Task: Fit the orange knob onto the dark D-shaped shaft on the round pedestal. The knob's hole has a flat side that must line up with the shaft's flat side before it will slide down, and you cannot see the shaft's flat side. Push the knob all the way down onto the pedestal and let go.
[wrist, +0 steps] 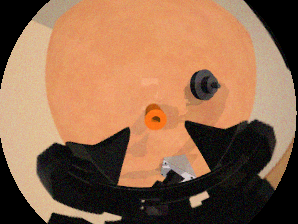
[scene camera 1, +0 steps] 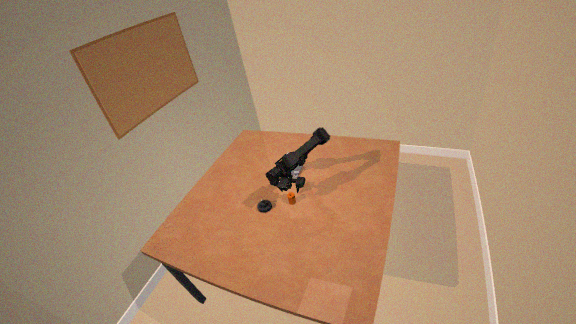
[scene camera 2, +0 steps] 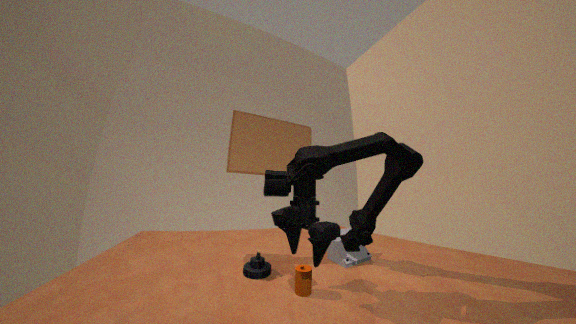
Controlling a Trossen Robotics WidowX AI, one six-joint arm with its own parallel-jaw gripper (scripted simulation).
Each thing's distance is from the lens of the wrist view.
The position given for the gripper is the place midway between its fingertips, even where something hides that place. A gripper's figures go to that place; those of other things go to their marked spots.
gripper (wrist: 158, 126): 10 cm
round dark pedestal (wrist: 203, 84): 20 cm
